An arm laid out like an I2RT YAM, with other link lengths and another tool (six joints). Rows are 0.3 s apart.
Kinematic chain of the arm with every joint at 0, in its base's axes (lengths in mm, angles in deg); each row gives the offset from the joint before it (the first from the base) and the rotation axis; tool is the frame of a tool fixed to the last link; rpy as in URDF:
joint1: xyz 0 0 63.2 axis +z
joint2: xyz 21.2 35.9 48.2 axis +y
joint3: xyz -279.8 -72.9 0 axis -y
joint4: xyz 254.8 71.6 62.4 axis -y
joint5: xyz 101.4 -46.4 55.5 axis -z
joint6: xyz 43.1 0 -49 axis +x
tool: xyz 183 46 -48 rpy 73.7 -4.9 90
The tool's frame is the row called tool.
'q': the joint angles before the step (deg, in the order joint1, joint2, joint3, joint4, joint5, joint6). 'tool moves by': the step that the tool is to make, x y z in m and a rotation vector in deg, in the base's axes. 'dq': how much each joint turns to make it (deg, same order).
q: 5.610 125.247 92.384 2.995 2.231 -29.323
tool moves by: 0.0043 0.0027 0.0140 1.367 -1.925 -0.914
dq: 0.171 -0.934 -0.459 1.511 0.385 1.549
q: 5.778 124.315 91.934 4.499 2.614 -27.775
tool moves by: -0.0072 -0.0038 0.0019 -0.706 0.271 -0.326
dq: -0.019 -1.518 -1.655 -0.180 0.589 -0.452
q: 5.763 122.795 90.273 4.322 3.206 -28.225
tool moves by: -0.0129 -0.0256 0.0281 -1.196 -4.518 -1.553
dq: -1.756 -6.357 -8.213 6.347 0.508 -1.508
